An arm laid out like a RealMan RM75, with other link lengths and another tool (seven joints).
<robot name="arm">
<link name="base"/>
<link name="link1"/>
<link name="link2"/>
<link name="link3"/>
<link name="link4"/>
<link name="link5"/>
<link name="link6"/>
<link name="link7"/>
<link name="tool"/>
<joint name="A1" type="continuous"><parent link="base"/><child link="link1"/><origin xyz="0.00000 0.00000 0.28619"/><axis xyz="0 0 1"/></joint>
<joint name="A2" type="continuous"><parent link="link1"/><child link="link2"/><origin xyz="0.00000 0.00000 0.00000"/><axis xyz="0 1 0"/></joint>
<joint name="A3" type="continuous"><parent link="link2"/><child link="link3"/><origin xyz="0.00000 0.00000 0.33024"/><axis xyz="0 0 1"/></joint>
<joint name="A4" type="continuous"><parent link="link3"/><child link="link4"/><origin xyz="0.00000 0.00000 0.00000"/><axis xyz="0 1 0"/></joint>
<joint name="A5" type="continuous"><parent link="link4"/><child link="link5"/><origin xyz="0.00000 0.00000 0.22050"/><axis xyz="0 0 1"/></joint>
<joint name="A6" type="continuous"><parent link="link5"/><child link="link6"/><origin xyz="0.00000 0.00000 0.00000"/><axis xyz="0 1 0"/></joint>
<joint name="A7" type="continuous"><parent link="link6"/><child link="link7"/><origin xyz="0.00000 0.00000 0.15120"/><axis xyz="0 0 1"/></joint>
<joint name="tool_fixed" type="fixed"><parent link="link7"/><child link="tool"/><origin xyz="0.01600 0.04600 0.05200" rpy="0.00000 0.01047 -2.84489"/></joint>
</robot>
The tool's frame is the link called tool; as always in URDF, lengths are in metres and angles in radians. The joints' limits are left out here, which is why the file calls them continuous.
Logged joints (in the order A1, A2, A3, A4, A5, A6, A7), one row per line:
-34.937 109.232 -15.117 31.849 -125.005 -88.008 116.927
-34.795 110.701 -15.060 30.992 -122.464 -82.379 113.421
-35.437 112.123 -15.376 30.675 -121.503 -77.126 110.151
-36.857 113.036 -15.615 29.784 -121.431 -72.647 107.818
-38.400 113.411 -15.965 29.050 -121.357 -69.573 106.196
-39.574 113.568 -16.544 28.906 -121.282 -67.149 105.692
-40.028 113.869 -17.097 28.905 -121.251 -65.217 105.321
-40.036 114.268 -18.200 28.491 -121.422 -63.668 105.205
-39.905 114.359 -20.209 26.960 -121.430 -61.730 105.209
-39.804 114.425 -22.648 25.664 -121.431 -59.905 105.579
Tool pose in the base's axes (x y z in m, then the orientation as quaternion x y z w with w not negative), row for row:
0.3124 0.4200 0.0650 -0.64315 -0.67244 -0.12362 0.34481
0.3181 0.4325 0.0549 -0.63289 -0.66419 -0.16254 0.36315
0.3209 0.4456 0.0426 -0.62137 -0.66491 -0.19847 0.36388
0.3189 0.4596 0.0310 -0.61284 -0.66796 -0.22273 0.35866
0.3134 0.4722 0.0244 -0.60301 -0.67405 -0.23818 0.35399
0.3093 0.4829 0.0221 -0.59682 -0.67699 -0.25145 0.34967
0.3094 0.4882 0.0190 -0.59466 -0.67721 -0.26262 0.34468
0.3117 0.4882 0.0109 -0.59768 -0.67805 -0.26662 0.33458
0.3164 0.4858 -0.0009 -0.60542 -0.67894 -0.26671 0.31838
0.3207 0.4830 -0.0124 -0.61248 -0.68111 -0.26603 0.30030
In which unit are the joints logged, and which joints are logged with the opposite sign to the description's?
The joints are logged in degrees. Opposite sign: A1, A4.
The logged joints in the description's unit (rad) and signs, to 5 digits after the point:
0.60977 1.90646 -0.26384 -0.55587 -2.18175 -1.53603 2.04076
0.60729 1.93210 -0.26285 -0.54091 -2.13740 -1.43778 1.97957
0.61849 1.95692 -0.26836 -0.53538 -2.12063 -1.34610 1.92250
0.64328 1.97285 -0.27253 -0.51983 -2.11937 -1.26793 1.88178
0.67021 1.97940 -0.27864 -0.50702 -2.11808 -1.21428 1.85347
0.69070 1.98214 -0.28875 -0.50450 -2.11677 -1.17197 1.84467
0.69862 1.98739 -0.29840 -0.50449 -2.11623 -1.13825 1.83820
0.69876 1.99435 -0.31765 -0.49726 -2.11921 -1.11122 1.83617
0.69647 1.99594 -0.35271 -0.47054 -2.11935 -1.07739 1.83624
0.69471 1.99709 -0.39528 -0.44792 -2.11937 -1.04554 1.84270

